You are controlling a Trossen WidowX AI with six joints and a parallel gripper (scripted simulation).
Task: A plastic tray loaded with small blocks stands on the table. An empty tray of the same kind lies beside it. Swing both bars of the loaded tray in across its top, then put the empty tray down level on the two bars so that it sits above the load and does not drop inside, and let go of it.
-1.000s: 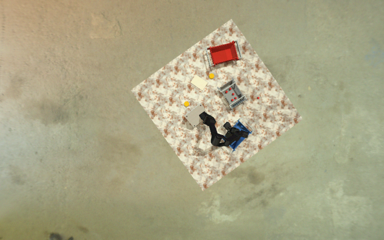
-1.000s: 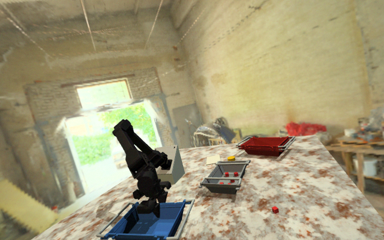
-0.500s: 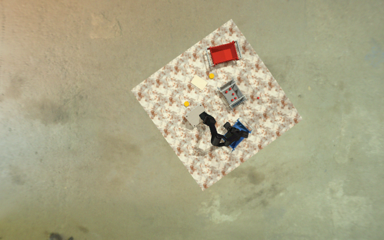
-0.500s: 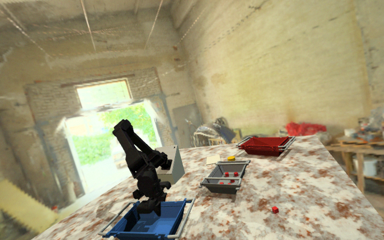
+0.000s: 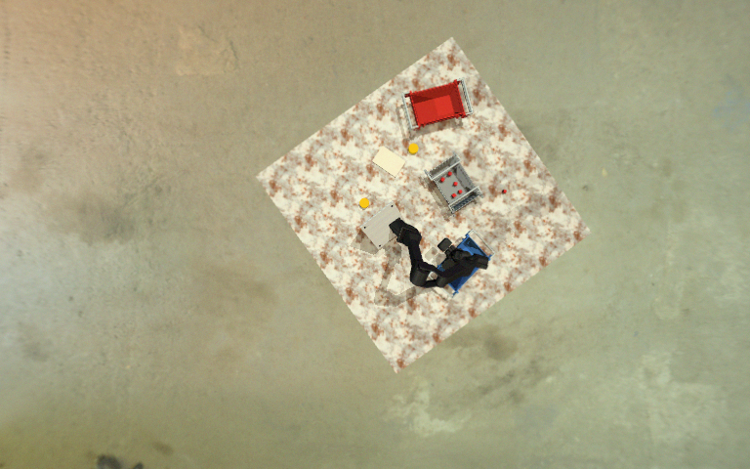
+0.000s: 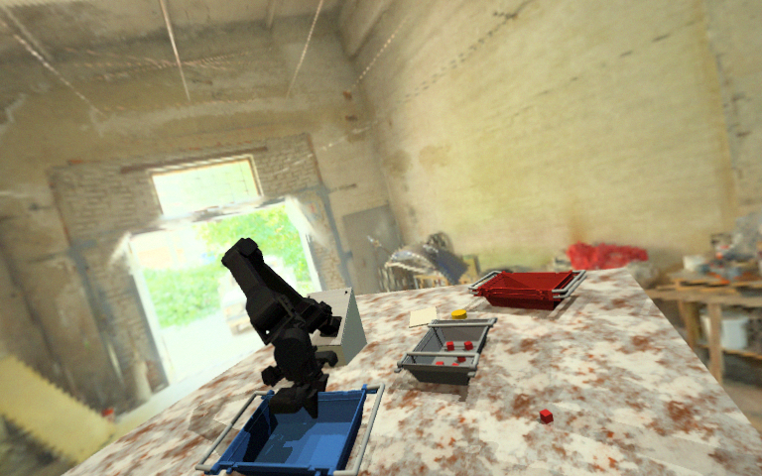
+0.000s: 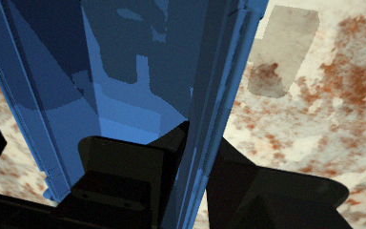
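The blue tray is 70 mm to the right of my gripper tip, 20 mm above it and 10 mm ahead of it. Also, from my gripper tip: red block: 440 mm ahead, 90 mm to the left, 30 mm below; then cream card: 580 mm to the left, 30 mm below, 30 mm ahead.
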